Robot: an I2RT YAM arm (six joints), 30 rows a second.
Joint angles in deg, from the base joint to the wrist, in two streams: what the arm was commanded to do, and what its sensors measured. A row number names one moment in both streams.
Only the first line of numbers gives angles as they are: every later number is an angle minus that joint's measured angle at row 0.
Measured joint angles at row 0: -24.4 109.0 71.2 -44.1 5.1 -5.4
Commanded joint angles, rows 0 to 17: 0.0 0.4 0.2 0.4 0.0 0.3; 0.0 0.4 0.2 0.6 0.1 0.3; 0.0 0.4 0.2 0.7 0.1 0.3; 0.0 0.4 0.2 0.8 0.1 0.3; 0.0 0.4 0.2 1.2 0.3 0.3; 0.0 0.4 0.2 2.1 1.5 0.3; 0.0 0.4 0.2 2.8 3.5 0.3; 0.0 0.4 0.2 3.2 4.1 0.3; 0.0 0.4 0.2 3.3 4.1 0.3; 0.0 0.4 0.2 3.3 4.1 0.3; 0.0 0.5 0.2 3.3 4.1 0.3; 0.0 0.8 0.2 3.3 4.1 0.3; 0.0 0.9 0.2 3.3 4.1 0.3; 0.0 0.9 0.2 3.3 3.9 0.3; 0.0 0.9 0.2 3.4 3.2 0.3; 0.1 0.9 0.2 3.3 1.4 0.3; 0.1 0.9 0.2 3.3 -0.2 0.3; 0.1 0.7 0.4 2.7 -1.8 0.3
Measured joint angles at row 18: 0.0 0.0 0.0 3.2 2.1 0.0
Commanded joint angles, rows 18 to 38: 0.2 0.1 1.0 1.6 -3.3 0.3; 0.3 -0.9 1.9 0.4 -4.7 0.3; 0.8 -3.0 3.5 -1.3 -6.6 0.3; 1.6 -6.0 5.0 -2.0 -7.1 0.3; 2.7 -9.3 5.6 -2.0 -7.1 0.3; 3.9 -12.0 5.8 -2.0 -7.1 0.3; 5.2 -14.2 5.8 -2.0 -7.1 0.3; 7.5 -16.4 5.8 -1.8 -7.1 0.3; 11.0 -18.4 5.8 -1.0 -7.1 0.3; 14.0 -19.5 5.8 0.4 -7.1 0.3; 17.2 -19.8 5.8 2.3 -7.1 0.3; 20.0 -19.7 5.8 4.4 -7.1 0.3; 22.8 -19.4 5.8 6.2 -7.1 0.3; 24.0 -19.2 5.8 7.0 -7.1 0.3; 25.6 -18.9 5.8 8.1 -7.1 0.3; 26.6 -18.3 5.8 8.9 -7.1 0.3; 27.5 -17.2 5.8 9.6 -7.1 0.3; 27.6 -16.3 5.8 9.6 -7.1 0.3; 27.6 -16.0 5.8 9.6 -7.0 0.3; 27.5 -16.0 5.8 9.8 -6.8 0.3; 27.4 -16.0 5.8 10.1 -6.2 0.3
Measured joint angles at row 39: 27.4 -16.4 5.2 9.5 -7.1 0.0
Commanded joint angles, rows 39 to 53: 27.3 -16.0 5.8 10.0 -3.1 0.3; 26.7 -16.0 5.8 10.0 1.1 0.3; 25.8 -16.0 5.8 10.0 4.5 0.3; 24.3 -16.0 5.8 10.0 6.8 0.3; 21.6 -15.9 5.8 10.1 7.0 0.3; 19.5 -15.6 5.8 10.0 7.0 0.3; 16.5 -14.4 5.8 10.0 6.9 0.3; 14.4 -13.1 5.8 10.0 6.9 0.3; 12.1 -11.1 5.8 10.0 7.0 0.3; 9.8 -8.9 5.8 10.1 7.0 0.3; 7.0 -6.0 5.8 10.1 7.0 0.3; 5.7 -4.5 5.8 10.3 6.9 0.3; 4.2 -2.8 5.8 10.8 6.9 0.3; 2.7 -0.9 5.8 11.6 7.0 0.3; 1.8 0.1 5.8 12.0 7.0 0.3
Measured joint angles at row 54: 4.4 -3.0 5.2 10.7 6.1 0.0
